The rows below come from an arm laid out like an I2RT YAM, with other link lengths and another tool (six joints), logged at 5 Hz.
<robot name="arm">
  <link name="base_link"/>
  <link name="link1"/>
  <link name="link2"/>
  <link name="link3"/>
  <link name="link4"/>
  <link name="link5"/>
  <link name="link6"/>
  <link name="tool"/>
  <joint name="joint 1" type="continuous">
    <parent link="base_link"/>
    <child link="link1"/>
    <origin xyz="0 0 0.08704" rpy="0 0 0"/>
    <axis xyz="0 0 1"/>
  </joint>
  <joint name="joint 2" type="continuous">
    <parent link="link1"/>
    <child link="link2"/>
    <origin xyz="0.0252 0.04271 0.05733" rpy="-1.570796 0 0"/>
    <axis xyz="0 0 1"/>
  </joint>
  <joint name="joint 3" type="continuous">
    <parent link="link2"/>
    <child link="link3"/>
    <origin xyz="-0.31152 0 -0.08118" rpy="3.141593 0 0"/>
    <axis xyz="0 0 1"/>
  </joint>
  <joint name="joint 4" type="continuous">
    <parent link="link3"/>
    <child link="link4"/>
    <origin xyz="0.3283 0.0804 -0.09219" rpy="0 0 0"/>
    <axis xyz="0 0 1"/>
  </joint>
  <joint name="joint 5" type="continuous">
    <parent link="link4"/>
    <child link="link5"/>
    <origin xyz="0.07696 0.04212 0.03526" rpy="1.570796 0 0"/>
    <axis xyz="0 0 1"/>
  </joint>
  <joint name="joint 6" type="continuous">
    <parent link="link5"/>
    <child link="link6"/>
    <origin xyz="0.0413 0 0.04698" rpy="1.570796 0 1.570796"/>
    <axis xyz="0 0 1"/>
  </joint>
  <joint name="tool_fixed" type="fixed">
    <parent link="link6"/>
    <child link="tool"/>
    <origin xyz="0.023 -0.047 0.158" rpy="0.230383 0 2.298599"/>
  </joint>
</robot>
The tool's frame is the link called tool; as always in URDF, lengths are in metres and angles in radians. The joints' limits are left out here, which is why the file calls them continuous.
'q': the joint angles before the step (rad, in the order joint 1, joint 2, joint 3, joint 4, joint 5, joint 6). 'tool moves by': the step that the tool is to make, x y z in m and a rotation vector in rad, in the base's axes. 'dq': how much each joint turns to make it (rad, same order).
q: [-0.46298, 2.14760, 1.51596, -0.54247, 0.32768, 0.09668]
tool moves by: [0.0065, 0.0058, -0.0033, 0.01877, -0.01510, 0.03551]
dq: [0.00109, -0.00175, -0.00963, 0.02021, -0.03515, -0.02356]
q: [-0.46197, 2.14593, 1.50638, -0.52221, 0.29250, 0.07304]
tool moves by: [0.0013, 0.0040, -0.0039, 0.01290, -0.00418, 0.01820]
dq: [0.00009, -0.00226, -0.01192, 0.01093, -0.01952, -0.01174]
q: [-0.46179, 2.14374, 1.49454, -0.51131, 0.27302, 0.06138]
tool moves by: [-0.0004, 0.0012, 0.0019, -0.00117, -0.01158, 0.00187]
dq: [0.00011, -0.01119, -0.01510, 0.01478, -0.00447, 0.00005]
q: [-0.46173, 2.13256, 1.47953, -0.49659, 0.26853, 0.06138]
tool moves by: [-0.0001, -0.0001, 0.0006, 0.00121, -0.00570, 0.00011]
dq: [-0.00131, -0.00352, -0.00469, 0.00568, -0.00389, 0.00020]
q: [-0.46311, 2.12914, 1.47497, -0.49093, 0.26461, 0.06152]
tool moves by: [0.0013, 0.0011, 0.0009, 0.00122, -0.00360, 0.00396]
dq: [0.00131, -0.00160, -0.00016, 0.00159, -0.00355, -0.00134]
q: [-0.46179, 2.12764, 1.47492, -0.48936, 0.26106, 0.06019]
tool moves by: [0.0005, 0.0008, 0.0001, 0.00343, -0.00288, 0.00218]
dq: [0.00005, -0.00128, -0.00107, 0.00087, -0.00485, -0.00013]
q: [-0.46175, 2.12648, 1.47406, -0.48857, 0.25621, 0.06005]
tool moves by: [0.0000, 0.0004, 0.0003, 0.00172, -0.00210, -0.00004]
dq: [-0.00002, -0.00163, -0.00142, 0.00064, -0.00224, 0.00109]
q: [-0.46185, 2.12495, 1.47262, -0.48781, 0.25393, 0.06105]
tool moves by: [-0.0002, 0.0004, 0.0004, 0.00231, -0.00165, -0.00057]
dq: [-0.00016, -0.00187, -0.00107, -0.00075, -0.00238, 0.00159]
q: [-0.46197, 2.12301, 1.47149, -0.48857, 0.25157, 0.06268]
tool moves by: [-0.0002, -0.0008, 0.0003, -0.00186, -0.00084, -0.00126]
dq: [-0.00088, -0.00026, -0.00049, 0.00186, 0.00133, -0.00020]
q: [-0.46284, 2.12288, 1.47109, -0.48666, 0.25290, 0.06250]
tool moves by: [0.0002, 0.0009, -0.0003, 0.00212, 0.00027, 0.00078]
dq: [0.00102, 0.00004, 0.00011, -0.00150, -0.00152, 0.00099]
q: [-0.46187, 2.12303, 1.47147, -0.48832, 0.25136, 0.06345]
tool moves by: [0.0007, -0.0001, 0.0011, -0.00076, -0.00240, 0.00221]
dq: [-0.00019, -0.00123, 0.00054, 0.00124, -0.00136, -0.00208]
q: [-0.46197, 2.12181, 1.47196, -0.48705, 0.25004, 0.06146]
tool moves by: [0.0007, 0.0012, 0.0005, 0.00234, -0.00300, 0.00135]
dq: [0.00135, -0.00163, -0.00080, 0.00045, -0.00311, 0.00149]
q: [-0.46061, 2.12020, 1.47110, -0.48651, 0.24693, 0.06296]
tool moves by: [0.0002, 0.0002, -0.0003, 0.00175, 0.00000, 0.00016]
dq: [0.00002, 0.00086, 0.00110, -0.00115, -0.00148, 0.00055]
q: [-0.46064, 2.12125, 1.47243, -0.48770, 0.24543, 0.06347]
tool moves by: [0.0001, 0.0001, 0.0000, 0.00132, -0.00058, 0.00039]
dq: [-0.00025, -0.00007, 0.00027, -0.00041, -0.00157, 0.00003]
